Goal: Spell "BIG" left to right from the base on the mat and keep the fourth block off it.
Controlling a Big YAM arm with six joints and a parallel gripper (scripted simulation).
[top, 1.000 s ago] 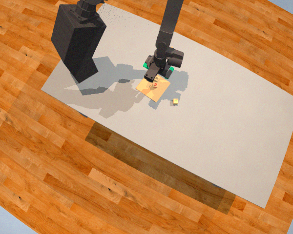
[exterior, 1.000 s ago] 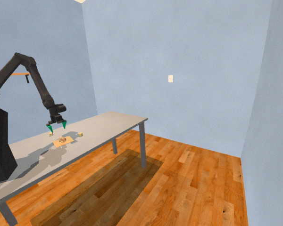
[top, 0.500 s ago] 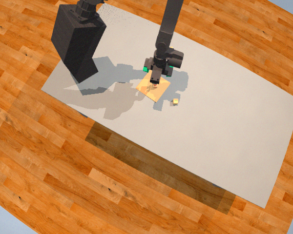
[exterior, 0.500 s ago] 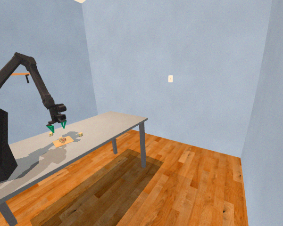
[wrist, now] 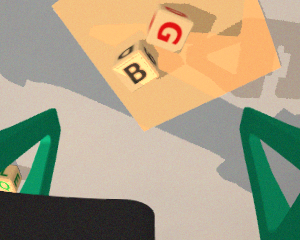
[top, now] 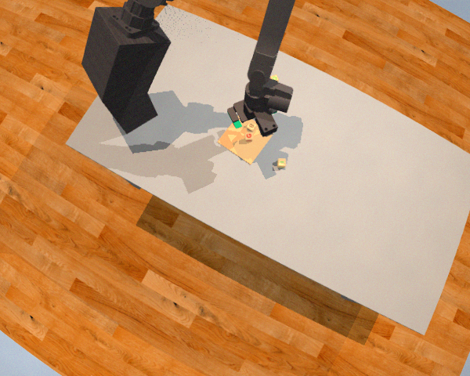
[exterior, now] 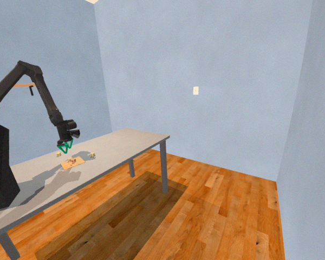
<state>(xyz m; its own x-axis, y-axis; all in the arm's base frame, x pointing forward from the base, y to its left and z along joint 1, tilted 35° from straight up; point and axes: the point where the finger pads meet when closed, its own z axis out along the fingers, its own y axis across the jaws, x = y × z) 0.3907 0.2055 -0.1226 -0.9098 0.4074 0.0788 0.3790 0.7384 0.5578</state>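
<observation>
The mat is 10 mm ahead of my hand, 30 mm to the right of it and 100 mm below it. From my hand the other things lie so: block 70 mm behind, 210 mm to the left, 90 mm below.
</observation>
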